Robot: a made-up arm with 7 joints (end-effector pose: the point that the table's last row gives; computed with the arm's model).
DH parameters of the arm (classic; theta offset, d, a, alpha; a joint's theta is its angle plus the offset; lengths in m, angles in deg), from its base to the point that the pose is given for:
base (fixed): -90 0.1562 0 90
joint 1: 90 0.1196 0.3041 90
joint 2: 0 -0.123 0.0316 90
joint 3: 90 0.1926 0.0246 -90
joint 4: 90 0.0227 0.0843 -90
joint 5: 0 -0.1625 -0.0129 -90
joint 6: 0 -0.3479 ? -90
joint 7: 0 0.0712 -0.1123 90
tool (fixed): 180 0.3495 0 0
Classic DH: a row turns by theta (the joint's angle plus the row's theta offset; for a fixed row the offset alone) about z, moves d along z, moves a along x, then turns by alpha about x.
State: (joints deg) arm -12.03 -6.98 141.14 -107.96 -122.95 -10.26 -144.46
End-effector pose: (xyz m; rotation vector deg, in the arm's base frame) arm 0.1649 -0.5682 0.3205 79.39 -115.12 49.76
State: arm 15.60 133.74 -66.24 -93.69 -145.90 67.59 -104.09
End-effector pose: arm -0.3555 0.6660 0.2256 122.33 112.53 23.39
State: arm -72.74 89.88 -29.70 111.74 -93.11 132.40 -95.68
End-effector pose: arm -0.2581 -0.5239 -0.0333 43.36 117.57 -53.48
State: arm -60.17 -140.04 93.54 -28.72 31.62 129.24 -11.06
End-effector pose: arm -0.2244 -0.1670 0.4382 169.95 -32.36 -2.16
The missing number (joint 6, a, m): 0.0337
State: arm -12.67 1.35 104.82 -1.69 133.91 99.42 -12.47
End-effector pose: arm -0.0742 0.0986 0.5048 -68.56 -1.28 -104.05
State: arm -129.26 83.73 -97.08 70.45 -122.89 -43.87 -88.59
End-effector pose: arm -0.4649 -0.4921 0.4615 -17.26 -14.29 -133.20
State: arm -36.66 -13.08 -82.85 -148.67 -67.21 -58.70 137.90
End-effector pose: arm -0.2640 -0.4015 0.1797 75.62 -62.48 -10.30
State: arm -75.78 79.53 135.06 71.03 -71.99 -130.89 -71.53
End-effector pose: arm -0.2238 -0.0652 0.7906 -52.21 -74.37 -21.68
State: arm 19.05 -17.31 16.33 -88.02 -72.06 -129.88 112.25
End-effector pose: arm -0.0507 0.5460 0.4715 -7.55 -59.18 -84.30
